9 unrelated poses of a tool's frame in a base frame.
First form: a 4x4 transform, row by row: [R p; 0 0 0 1], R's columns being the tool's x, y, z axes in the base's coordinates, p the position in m. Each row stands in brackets.
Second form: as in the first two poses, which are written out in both.
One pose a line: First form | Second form
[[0.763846 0.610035 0.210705 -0.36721], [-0.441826 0.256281 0.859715 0.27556], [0.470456 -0.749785 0.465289 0.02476], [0 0 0 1]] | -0.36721 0.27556 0.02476 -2.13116 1.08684 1.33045
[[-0.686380 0.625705 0.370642 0.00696], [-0.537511 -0.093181 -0.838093 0.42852], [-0.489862 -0.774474 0.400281 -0.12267], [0 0 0 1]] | 0.00696 0.42852 -0.12267 -1.00682 1.15897 -1.15441
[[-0.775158 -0.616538 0.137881 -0.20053], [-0.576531 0.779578 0.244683 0.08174], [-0.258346 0.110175 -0.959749 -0.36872], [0 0 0 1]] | -0.20053 0.08174 -0.36872 0.40311 2.85690 1.05764
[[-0.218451 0.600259 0.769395 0.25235], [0.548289 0.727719 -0.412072 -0.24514], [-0.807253 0.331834 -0.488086 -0.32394], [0 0 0 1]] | 0.25235 -0.24514 -0.32394 0.39001 2.08069 -0.49170
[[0.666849 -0.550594 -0.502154 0.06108], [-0.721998 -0.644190 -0.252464 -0.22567], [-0.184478 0.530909 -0.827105 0.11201], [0 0 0 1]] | 0.06108 -0.22567 0.11201 1.23637 2.54473 -2.67574
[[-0.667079 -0.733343 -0.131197 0.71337], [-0.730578 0.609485 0.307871 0.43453], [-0.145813 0.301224 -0.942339 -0.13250], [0 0 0 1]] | 0.71337 0.43453 -0.13250 1.11998 2.80035 1.97363
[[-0.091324 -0.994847 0.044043 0.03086], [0.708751 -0.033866 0.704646 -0.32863], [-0.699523 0.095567 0.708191 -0.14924], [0 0 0 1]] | 0.03086 -0.32863 -0.14924 0.13578 0.78386 1.50837
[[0.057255 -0.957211 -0.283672 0.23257], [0.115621 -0.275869 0.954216 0.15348], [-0.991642 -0.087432 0.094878 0.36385], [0 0 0 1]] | 0.23257 0.15348 0.36385 -0.08794 1.47578 1.85976
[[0.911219 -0.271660 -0.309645 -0.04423], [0.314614 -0.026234 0.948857 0.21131], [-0.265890 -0.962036 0.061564 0.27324], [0 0 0 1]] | -0.04423 0.21131 0.27324 -1.30115 1.50919 1.88624
